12 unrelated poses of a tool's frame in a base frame.
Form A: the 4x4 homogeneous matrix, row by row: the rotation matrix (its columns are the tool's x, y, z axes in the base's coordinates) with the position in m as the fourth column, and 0 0 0 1 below. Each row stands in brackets.
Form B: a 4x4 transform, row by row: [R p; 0 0 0 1], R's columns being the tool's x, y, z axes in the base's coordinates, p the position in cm. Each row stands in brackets. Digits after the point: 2 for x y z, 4 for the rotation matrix.
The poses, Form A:
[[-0.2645 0.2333 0.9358 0.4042], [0.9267 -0.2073 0.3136 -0.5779], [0.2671 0.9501 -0.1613 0.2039], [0 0 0 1]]
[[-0.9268 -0.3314 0.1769 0.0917], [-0.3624 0.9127 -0.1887 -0.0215], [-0.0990 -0.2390 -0.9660 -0.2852], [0 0 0 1]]
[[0.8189 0.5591 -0.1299 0.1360], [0.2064 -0.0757 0.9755 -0.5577], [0.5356 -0.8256 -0.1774 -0.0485], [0 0 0 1]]
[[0.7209 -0.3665 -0.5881 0.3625], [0.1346 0.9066 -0.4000 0.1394], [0.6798 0.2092 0.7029 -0.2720], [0 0 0 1]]
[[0.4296 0.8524 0.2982 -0.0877], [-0.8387 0.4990 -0.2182 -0.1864], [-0.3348 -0.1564 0.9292 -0.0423], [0 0 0 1]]
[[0.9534 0.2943 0.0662 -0.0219], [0.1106 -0.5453 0.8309 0.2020], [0.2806 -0.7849 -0.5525 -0.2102], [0 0 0 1]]
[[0.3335 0.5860 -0.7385 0.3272], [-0.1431 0.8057 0.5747 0.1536], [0.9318 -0.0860 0.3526 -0.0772], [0 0 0 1]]
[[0.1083 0.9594 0.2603 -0.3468], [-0.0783 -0.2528 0.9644 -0.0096], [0.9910 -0.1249 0.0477 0.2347], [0 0 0 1]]
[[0.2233 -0.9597 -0.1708 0.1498], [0.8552 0.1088 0.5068 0.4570], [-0.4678 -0.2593 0.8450 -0.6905], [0 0 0 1]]
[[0.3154 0.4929 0.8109 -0.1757], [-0.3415 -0.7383 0.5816 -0.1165], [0.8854 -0.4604 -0.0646 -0.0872], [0 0 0 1]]
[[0.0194 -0.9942 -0.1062 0.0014], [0.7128 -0.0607 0.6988 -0.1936], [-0.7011 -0.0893 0.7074 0.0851], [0 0 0 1]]
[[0.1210 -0.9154 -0.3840 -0.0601], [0.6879 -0.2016 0.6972 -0.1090], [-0.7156 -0.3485 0.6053 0.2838], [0 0 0 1]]
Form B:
[[-0.2645 0.2333 0.9358 40.42], [0.9267 -0.2073 0.3136 -57.79], [0.2671 0.9501 -0.1613 20.39], [0 0 0 1]]
[[-0.9268 -0.3314 0.1769 9.17], [-0.3624 0.9127 -0.1887 -2.15], [-0.0990 -0.2390 -0.9660 -28.52], [0 0 0 1]]
[[0.8189 0.5591 -0.1299 13.60], [0.2064 -0.0757 0.9755 -55.77], [0.5356 -0.8256 -0.1774 -4.85], [0 0 0 1]]
[[0.7209 -0.3665 -0.5881 36.25], [0.1346 0.9066 -0.4000 13.94], [0.6798 0.2092 0.7029 -27.20], [0 0 0 1]]
[[0.4296 0.8524 0.2982 -8.77], [-0.8387 0.4990 -0.2182 -18.64], [-0.3348 -0.1564 0.9292 -4.23], [0 0 0 1]]
[[0.9534 0.2943 0.0662 -2.19], [0.1106 -0.5453 0.8309 20.20], [0.2806 -0.7849 -0.5525 -21.02], [0 0 0 1]]
[[0.3335 0.5860 -0.7385 32.72], [-0.1431 0.8057 0.5747 15.36], [0.9318 -0.0860 0.3526 -7.72], [0 0 0 1]]
[[0.1083 0.9594 0.2603 -34.68], [-0.0783 -0.2528 0.9644 -0.96], [0.9910 -0.1249 0.0477 23.47], [0 0 0 1]]
[[0.2233 -0.9597 -0.1708 14.98], [0.8552 0.1088 0.5068 45.70], [-0.4678 -0.2593 0.8450 -69.05], [0 0 0 1]]
[[0.3154 0.4929 0.8109 -17.57], [-0.3415 -0.7383 0.5816 -11.65], [0.8854 -0.4604 -0.0646 -8.72], [0 0 0 1]]
[[0.0194 -0.9942 -0.1062 0.14], [0.7128 -0.0607 0.6988 -19.36], [-0.7011 -0.0893 0.7074 8.51], [0 0 0 1]]
[[0.1210 -0.9154 -0.3840 -6.01], [0.6879 -0.2016 0.6972 -10.90], [-0.7156 -0.3485 0.6053 28.38], [0 0 0 1]]

